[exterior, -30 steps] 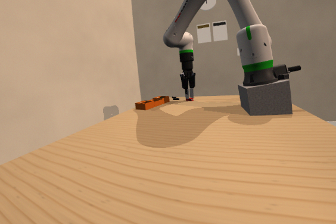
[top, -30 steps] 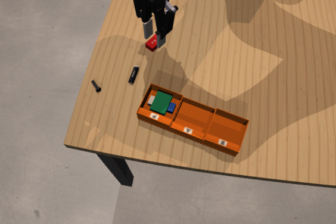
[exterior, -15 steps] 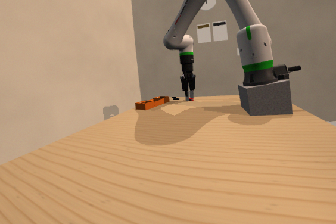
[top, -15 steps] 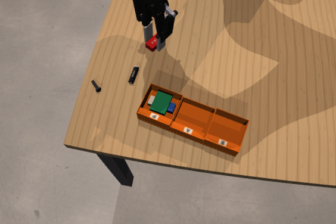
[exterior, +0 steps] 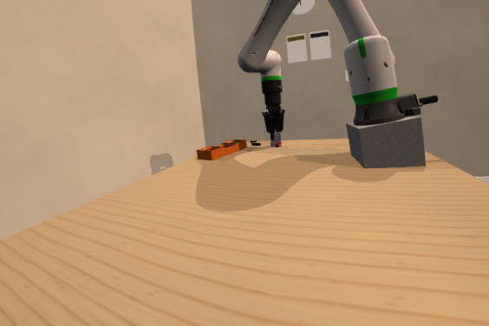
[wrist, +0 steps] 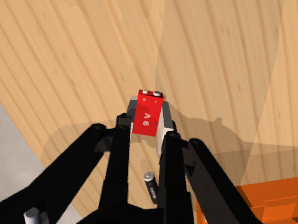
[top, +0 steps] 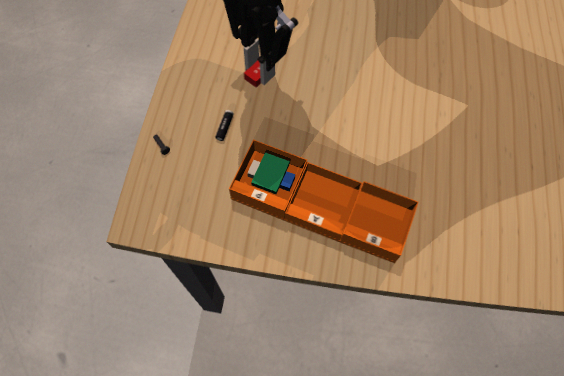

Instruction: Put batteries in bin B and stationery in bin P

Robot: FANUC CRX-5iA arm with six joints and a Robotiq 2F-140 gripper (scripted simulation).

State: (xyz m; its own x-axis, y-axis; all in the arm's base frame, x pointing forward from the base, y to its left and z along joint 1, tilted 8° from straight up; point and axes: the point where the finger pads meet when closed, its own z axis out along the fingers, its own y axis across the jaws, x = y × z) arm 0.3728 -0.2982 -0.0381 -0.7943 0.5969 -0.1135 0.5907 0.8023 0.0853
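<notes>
The orange bin row lies 22 cm ahead of my hand, 11 cm to the left of it and 2 cm below it. From my hand the other things lie so: white-and-blue eraser 19 cm ahead, 3 cm to the left, 2 cm below; then red battery pack 1 cm behind, 1 cm to the left, 3 cm below; then black cylindrical battery 11 cm ahead, 5 cm to the right, 3 cm below.
</notes>
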